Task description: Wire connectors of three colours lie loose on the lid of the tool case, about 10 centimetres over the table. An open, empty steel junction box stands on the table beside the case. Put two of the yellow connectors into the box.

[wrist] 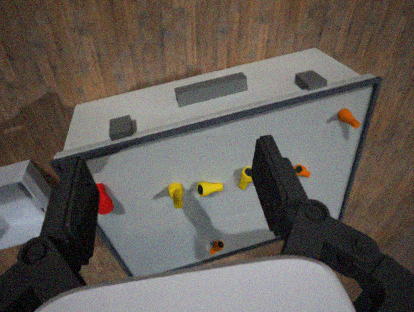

Scene:
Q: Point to a tool case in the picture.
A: At 204,128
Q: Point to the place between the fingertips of my gripper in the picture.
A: At 174,164

